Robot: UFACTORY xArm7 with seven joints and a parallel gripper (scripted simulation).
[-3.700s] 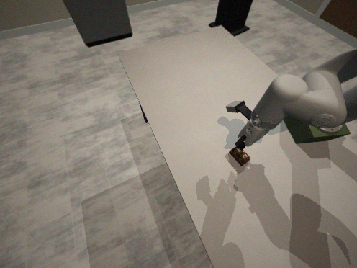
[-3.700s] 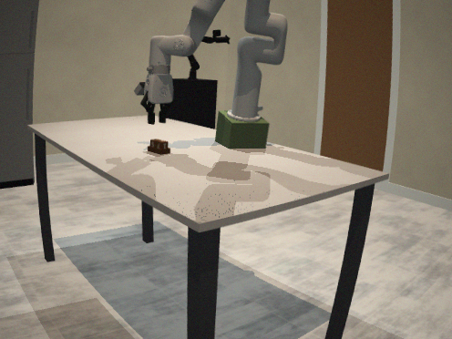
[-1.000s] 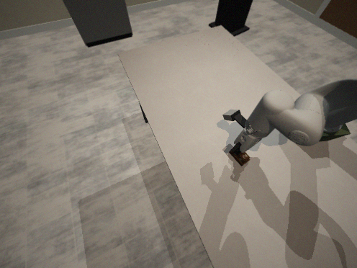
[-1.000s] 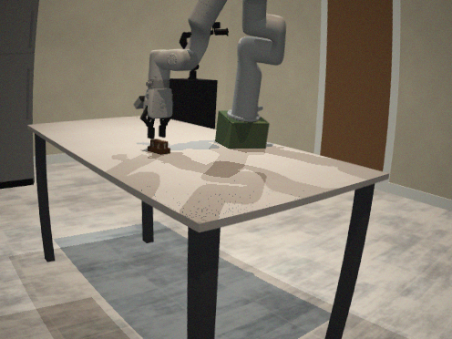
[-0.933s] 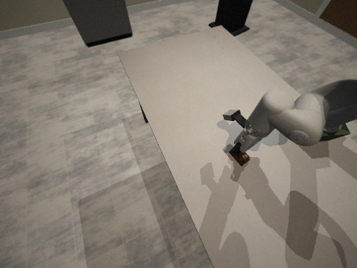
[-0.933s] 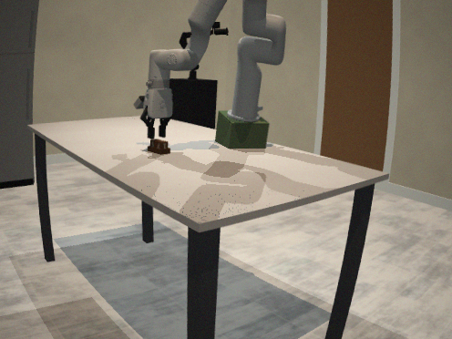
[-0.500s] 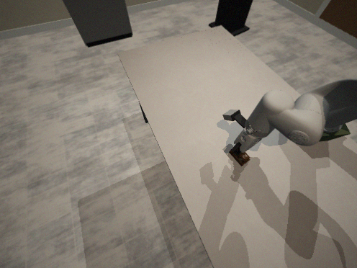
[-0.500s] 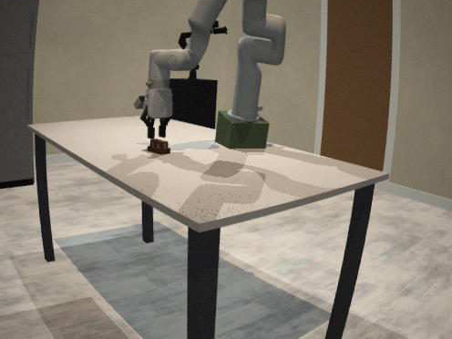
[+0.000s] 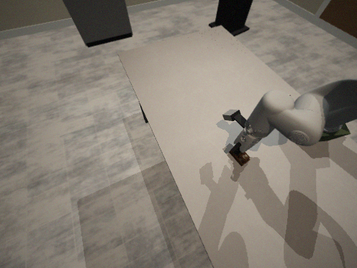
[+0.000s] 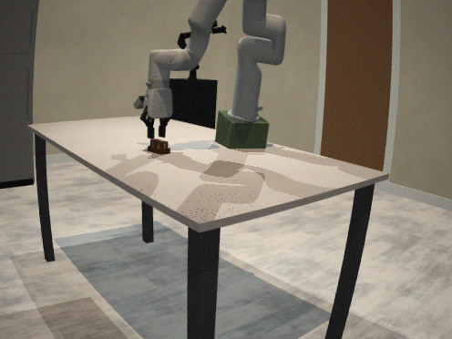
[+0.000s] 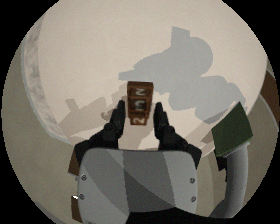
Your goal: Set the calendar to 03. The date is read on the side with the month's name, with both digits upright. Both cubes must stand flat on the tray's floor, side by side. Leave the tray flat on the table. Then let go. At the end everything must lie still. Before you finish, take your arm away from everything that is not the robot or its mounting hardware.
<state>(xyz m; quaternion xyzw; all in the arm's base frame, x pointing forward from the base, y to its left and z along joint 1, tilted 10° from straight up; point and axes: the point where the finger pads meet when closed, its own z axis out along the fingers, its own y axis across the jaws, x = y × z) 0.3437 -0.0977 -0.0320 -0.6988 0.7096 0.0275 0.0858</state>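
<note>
My gripper is now 2 cm to the right of the brown calendar tray and 6 cm above it.
</note>
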